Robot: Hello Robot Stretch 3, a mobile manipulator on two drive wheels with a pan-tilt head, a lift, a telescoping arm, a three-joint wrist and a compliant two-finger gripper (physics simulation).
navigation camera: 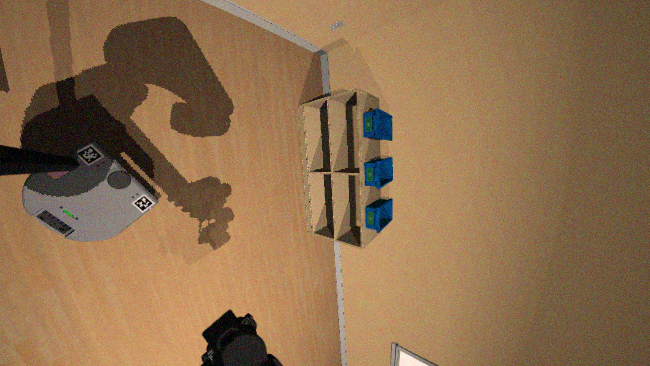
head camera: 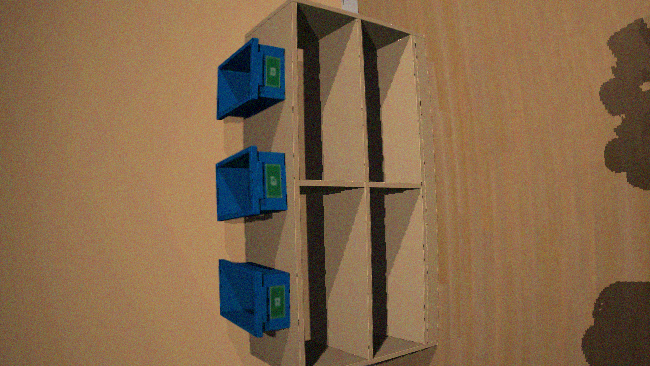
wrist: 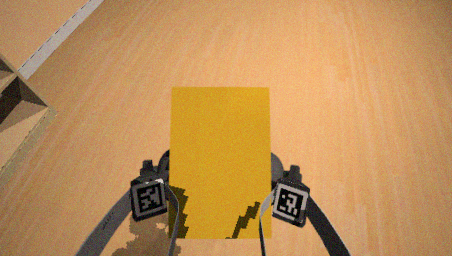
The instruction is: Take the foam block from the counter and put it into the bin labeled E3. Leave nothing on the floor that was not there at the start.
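Places are measured from the robot's base along level axes (x ahead, y left, z up), in centimetres.
Pixels of known places: gripper, fingertip midpoint: (wrist: 221, 167); robot's base at its link origin: (navigation camera: 119, 178).
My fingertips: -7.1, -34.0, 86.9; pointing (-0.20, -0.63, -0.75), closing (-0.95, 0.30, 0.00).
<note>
Ahead of a thing's pixels: the offset from my fingertips to its top centre, as dx, dy, dz.
The yellow foam block @[+0.2, +0.5, +6.7] (wrist: 220, 130) is held between the fingertips of my gripper (wrist: 221, 167), which is shut on it, over the wooden floor in the wrist view. Three blue bins with green labels stand in a row on top of a low shelf unit. In the head view they are the upper bin @[+103.7, -78.7, -13.9] (head camera: 235, 92), middle bin @[+121.5, -48.8, -13.9] (head camera: 235, 192) and lower bin @[+139.3, -18.9, -13.9] (head camera: 237, 295); the navigation view shows them as the bottom bin (navigation camera: 382, 215), middle bin (navigation camera: 384, 172) and top bin (navigation camera: 382, 127). The labels are too small to read, so I cannot tell which is E3. The counter does not show.
The shelf unit (head camera: 277, 131) (navigation camera: 370, 148) with four open compartments stands against the wall. Its corner shows at the wrist view's left edge. My grey base (navigation camera: 100, 215) is at the navigation view's left. A black part of my arm or wrist (navigation camera: 242, 347) shows at its bottom.
</note>
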